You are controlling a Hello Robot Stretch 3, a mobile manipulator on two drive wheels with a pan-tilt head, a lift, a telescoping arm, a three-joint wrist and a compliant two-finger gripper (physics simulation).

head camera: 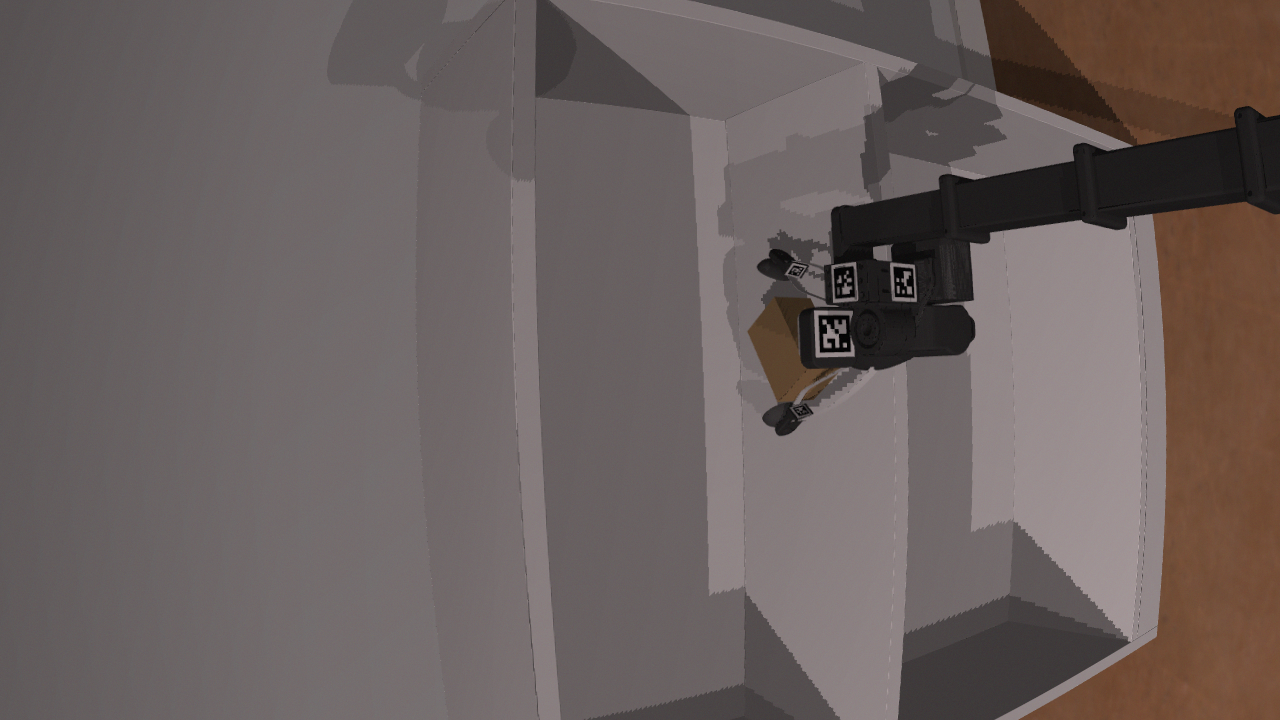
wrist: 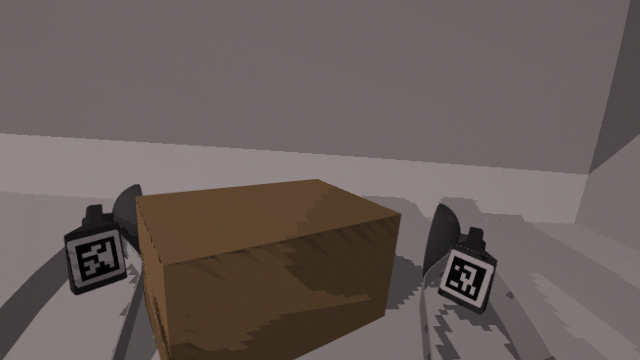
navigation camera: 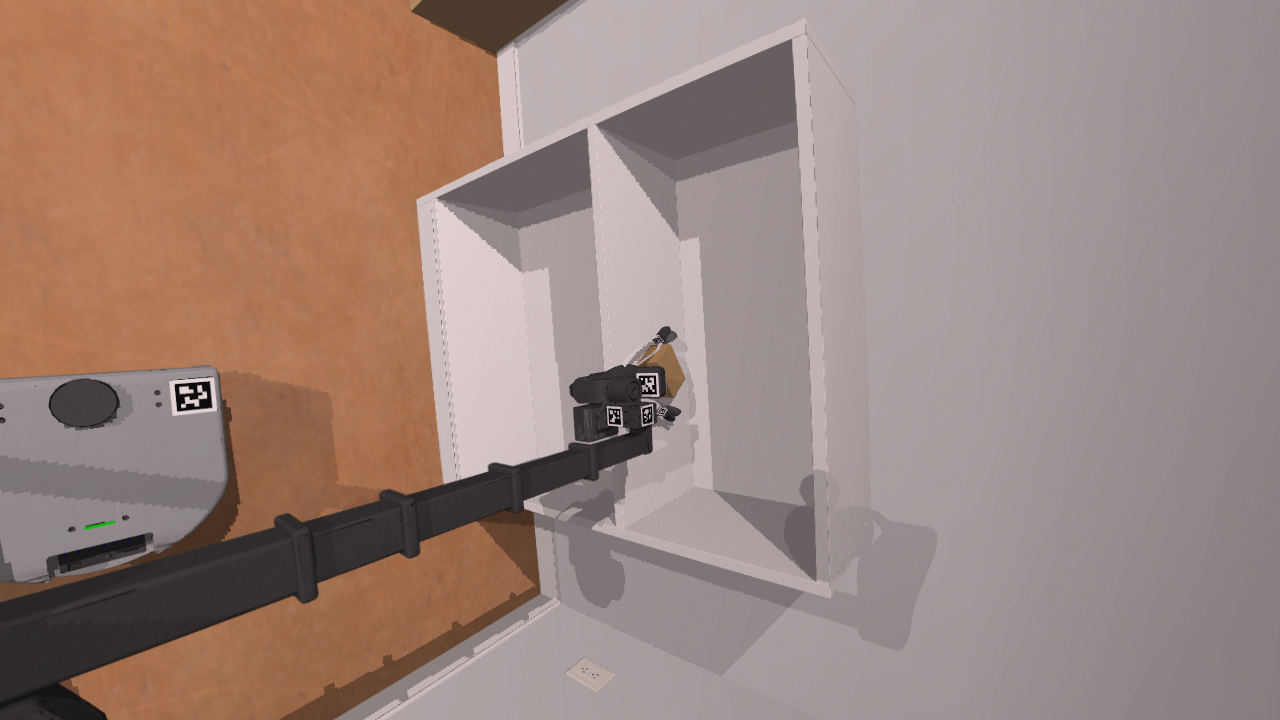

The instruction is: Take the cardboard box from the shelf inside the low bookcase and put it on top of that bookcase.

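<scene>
The brown cardboard box stands on the middle shelf inside the low white bookcase. It is turned at an angle to the gripper. My gripper is open, with its fingers on either side of the box. In the wrist view the left fingertip is close against the box's left edge, and whether it touches is unclear. A gap shows between the box and the right fingertip. The wrist hides part of the box in the head view.
The bookcase's top panel lies above the upper compartment. The telescoping arm reaches in past the side panel. The grey robot base stands on the brown floor. A wall outlet is beside the bookcase.
</scene>
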